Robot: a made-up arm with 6 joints. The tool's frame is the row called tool.
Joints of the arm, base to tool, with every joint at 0 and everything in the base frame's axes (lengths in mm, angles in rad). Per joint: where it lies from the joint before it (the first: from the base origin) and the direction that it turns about. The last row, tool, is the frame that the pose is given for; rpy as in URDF.
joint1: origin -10 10 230 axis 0 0 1
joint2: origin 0 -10 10 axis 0.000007 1 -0.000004
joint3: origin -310 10 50 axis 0.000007 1 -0.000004
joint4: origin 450 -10 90 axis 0.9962 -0.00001 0.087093
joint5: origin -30 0 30 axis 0.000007 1 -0.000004
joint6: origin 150 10 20 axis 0.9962 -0.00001 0.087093
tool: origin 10 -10 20 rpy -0.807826 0.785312 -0.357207
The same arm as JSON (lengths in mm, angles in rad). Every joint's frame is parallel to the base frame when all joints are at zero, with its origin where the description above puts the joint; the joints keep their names.
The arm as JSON. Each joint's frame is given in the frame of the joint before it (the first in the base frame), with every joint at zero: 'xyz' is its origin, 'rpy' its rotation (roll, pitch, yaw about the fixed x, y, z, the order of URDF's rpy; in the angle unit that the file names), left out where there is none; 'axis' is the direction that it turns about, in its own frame. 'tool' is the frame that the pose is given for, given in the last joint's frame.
{"units": {"length": "mm", "angle": "rad"}, "joints": [{"name": "joint1", "type": "revolute", "origin": {"xyz": [-10.0, 10.0, 230.0]}, "axis": [0.0, 0.0, 1.0]}, {"name": "joint2", "type": "revolute", "origin": {"xyz": [0.0, -10.0, 10.0]}, "axis": [0.0, 1.0, 0.0]}, {"name": "joint3", "type": "revolute", "origin": {"xyz": [-310.0, 10.0, 50.0]}, "axis": [0.0, 1.0, 0.0]}, {"name": "joint4", "type": "revolute", "origin": {"xyz": [450.0, -10.0, 90.0]}, "axis": [0.9962, 0.0, 0.0871]}, {"name": "joint5", "type": "revolute", "origin": {"xyz": [-30.0, 0.0, 30.0]}, "axis": [0.0, 1.0, 0.0]}, {"name": "joint6", "type": "revolute", "origin": {"xyz": [150.0, 10.0, 20.0]}, "axis": [0.9962, 0.0, 0.0871]}], "tool": {"origin": {"xyz": [10.0, -10.0, 20.0], "rpy": [-0.8078, 0.7853, -0.3572]}}}
